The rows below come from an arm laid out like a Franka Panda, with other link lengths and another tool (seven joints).
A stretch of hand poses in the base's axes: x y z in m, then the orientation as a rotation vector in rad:
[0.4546, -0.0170, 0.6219, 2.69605, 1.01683, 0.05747]
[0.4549, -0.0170, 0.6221, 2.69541, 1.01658, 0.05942]
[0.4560, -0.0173, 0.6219, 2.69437, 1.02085, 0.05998]
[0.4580, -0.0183, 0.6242, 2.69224, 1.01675, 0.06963]
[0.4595, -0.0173, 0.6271, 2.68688, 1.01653, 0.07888]
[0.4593, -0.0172, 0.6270, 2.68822, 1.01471, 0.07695]
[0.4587, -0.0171, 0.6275, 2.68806, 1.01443, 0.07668]
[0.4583, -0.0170, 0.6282, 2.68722, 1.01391, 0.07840]
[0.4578, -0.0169, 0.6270, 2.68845, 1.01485, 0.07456]
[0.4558, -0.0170, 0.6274, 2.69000, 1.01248, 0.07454]
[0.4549, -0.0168, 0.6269, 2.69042, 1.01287, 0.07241]
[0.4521, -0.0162, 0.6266, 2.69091, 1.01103, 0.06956]
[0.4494, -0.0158, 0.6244, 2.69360, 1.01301, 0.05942]
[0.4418, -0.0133, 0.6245, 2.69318, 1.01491, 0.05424]
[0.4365, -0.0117, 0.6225, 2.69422, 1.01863, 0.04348]
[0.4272, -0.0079, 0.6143, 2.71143, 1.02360, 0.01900]
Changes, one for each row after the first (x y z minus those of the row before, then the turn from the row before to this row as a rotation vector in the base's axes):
[0.0003, 0.0000, 0.0002, -0.00014, -0.00148, 0.00016]
[0.0011, -0.0003, -0.0002, 0.00045, 0.00019, 0.00304]
[0.0020, -0.0010, 0.0023, -0.00054, -0.00760, -0.00130]
[0.0015, 0.0010, 0.0029, -0.00237, -0.00758, 0.00188]
[-0.0002, 0.0001, -0.0001, 0.00016, 0.00127, -0.00165]
[-0.0006, 0.0001, 0.0005, -0.00029, 0.00006, -0.00017]
[-0.0004, 0.0001, 0.0007, -0.00044, -0.00146, 0.00001]
[-0.0005, 0.0001, -0.0012, 0.00034, 0.00301, -0.00002]
[-0.0020, -0.0001, 0.0004, 0.00070, 0.00002, -0.00188]
[-0.0009, 0.0002, -0.0005, -0.00008, 0.00156, -0.00004]
[-0.0028, 0.0006, -0.0003, -0.00083, 0.00158, -0.00156]
[-0.0027, 0.0004, -0.0022, 0.00032, 0.00766, -0.00024]
[-0.0076, 0.0025, 0.0001, -0.00116, 0.00353, 0.00085]
[-0.0053, 0.0016, -0.0020, -0.00075, 0.00789, 0.00119]
[-0.0093, 0.0038, -0.0082, 0.01059, 0.02183, -0.00292]

